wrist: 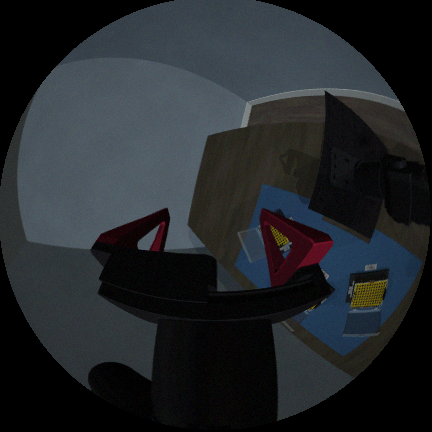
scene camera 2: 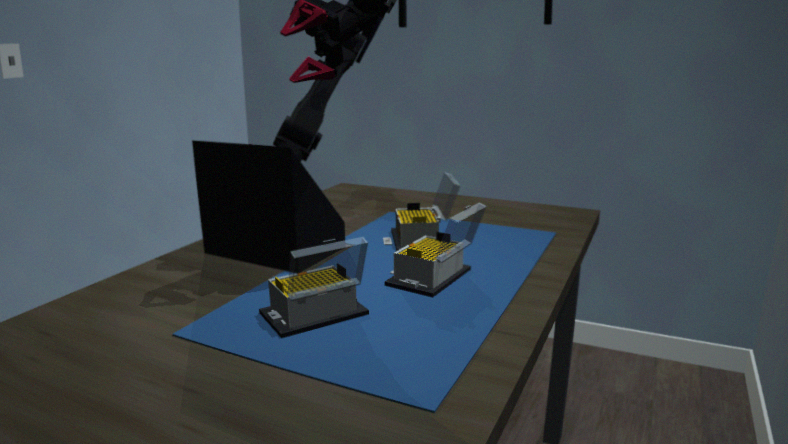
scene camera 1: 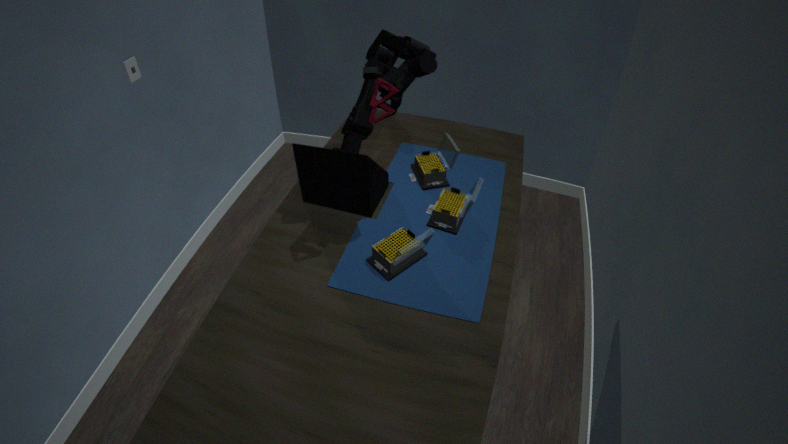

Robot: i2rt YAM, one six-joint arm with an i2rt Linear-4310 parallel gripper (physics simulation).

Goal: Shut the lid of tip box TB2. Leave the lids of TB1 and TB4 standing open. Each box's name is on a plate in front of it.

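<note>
Three grey tip boxes with yellow racks stand on dark bases, their clear lids open. The near box has its lid raised. The middle box has its lid raised; in the wrist view it is mostly hidden by a finger. The far box has its lid raised. The name plates are too small to read. My gripper is open and empty, high above the table, away from the boxes.
The boxes share a blue mat on a wooden table. A large black block stands beside the mat at the arm's base. Walls rise behind and to the left.
</note>
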